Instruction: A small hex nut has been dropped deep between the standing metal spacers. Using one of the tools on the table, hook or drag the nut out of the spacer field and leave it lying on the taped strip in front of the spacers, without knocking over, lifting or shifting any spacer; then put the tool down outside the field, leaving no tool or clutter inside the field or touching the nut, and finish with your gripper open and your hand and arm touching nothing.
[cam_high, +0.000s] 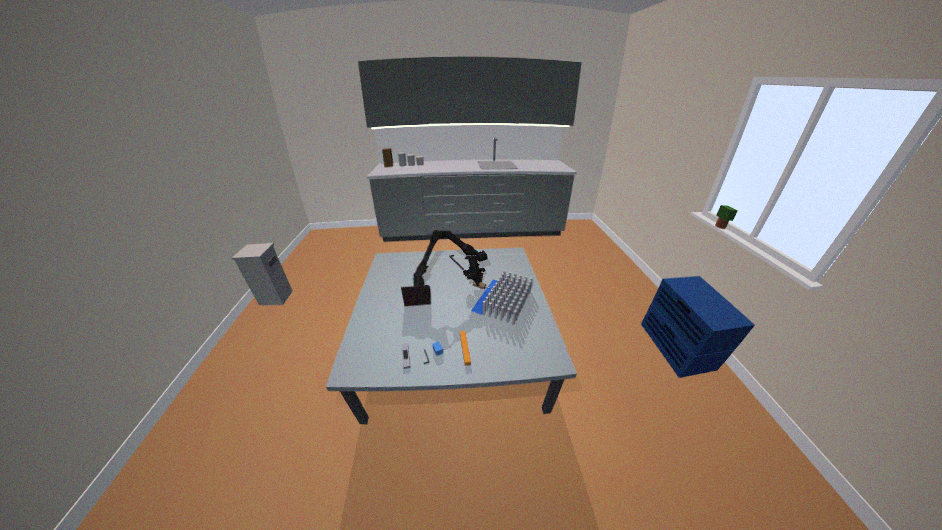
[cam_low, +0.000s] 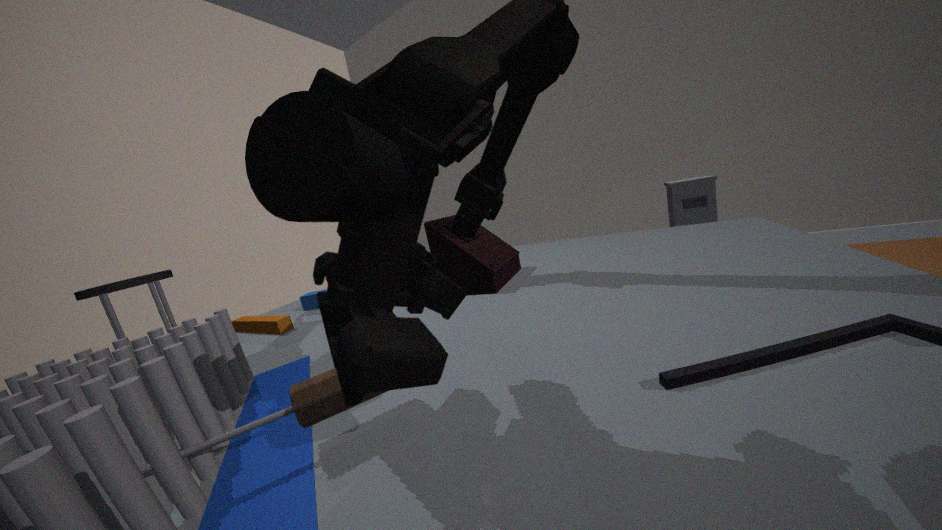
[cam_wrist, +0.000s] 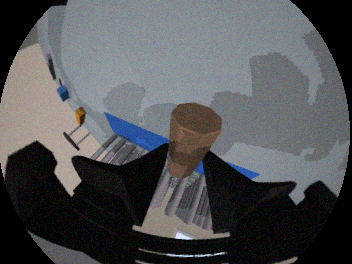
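The blue taped strip is 40 mm ahead of my gripper tip, 80 mm to the right of it and 40 mm below it. The rest, counted from my gripper tip: hex nut: 200 mm ahead, 140 mm to the right, 30 mm below; hook tool: 90 mm ahead, 60 mm to the right; orange block: 170 mm behind, 510 mm to the right, 20 mm below.
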